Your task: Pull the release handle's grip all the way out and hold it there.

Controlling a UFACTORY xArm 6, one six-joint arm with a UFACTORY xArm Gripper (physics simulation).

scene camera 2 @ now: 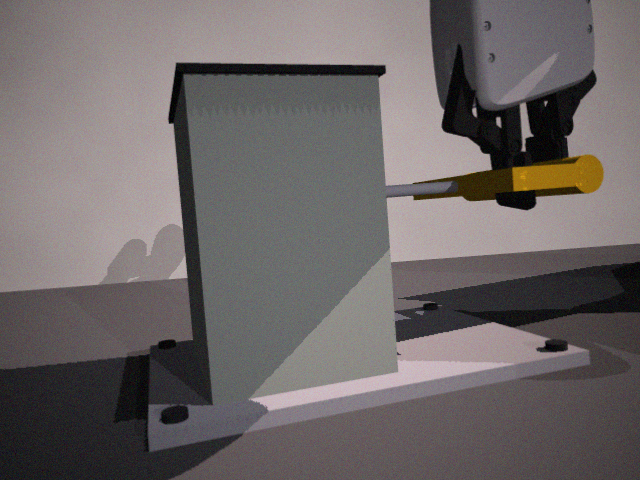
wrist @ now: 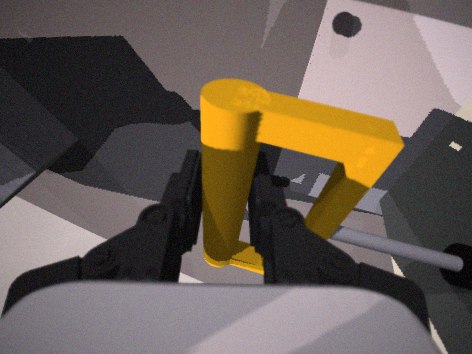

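The yellow release handle (scene camera 2: 547,176) (wrist: 325,125) stands out from the right side of the grey-green housing (scene camera 2: 294,206) (wrist: 435,200) on a grey rod (scene camera 2: 421,189) (wrist: 395,246). A length of the rod shows between the housing and the handle. The handle's round grip bar (wrist: 225,190) is between the fingers of my gripper (wrist: 226,173), one finger on each side. My gripper is shut on the grip and points down from above. In the scene view, a dark fingertip shows below the handle, and the grip bar's far part is hidden.
The housing has a black top lid (scene camera 2: 279,68) and stands on a pale base plate (scene camera 2: 449,351) (wrist: 380,75) with black bolts (scene camera 2: 556,344) (wrist: 346,24) at its corners. A pale wall rises behind it. Dark arm shadows lie on the floor.
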